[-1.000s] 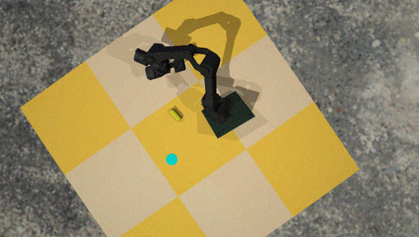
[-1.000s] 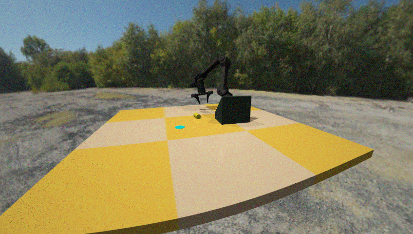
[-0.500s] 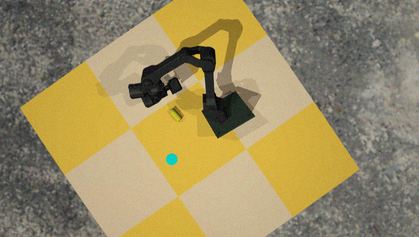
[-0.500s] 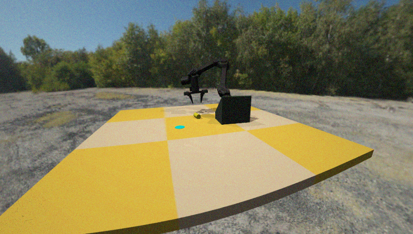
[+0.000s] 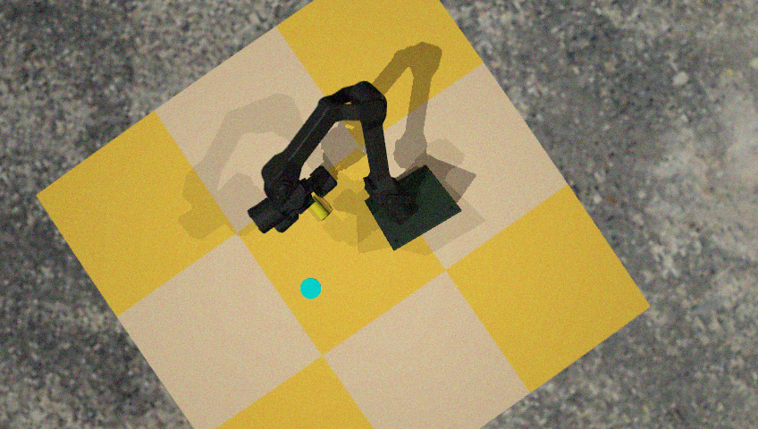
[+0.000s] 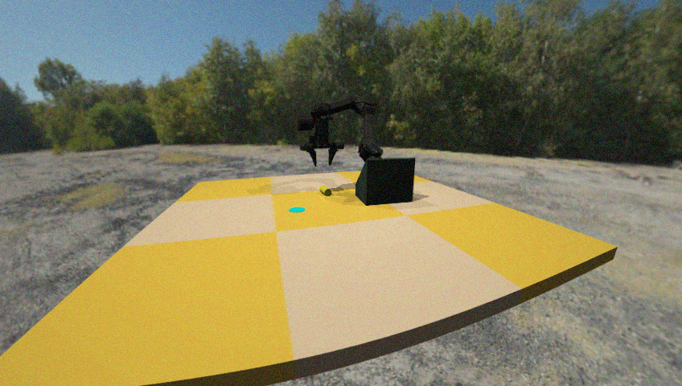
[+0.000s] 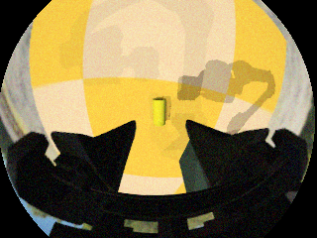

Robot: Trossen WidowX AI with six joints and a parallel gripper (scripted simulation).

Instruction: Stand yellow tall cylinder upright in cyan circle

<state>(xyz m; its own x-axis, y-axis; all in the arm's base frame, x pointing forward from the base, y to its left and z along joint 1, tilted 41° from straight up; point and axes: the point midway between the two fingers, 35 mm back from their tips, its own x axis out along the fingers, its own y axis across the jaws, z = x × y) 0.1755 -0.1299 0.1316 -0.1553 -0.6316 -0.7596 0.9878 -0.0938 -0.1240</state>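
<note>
My gripper tip is 11 cm above the yellow tall cylinder and 2 cm to the right of it. From my gripper tip the other things lie so: cyan circle: 18 cm to the left, 17 cm ahead, 12 cm below.
</note>
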